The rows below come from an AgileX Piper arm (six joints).
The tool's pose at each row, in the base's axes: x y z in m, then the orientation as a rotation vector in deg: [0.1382, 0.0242, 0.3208, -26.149, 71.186, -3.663]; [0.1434, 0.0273, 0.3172, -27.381, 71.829, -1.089]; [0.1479, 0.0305, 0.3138, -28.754, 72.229, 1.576]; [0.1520, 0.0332, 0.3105, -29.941, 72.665, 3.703]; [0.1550, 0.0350, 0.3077, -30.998, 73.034, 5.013]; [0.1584, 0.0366, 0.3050, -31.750, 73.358, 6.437]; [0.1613, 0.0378, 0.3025, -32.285, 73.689, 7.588]
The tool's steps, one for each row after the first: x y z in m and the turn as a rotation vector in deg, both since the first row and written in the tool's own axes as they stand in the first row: [0.0041, 0.0031, 0.0048, -2.382, 0.171, 1.336]; [0.0077, 0.0064, 0.0091, -4.896, 0.128, 2.612]; [0.0112, 0.0092, 0.0129, -6.987, 0.234, 3.599]; [0.0142, 0.0113, 0.0155, -8.532, 0.432, 4.045]; [0.0173, 0.0131, 0.0185, -9.903, 0.552, 4.730]; [0.0201, 0.0145, 0.0209, -10.963, 0.716, 5.333]
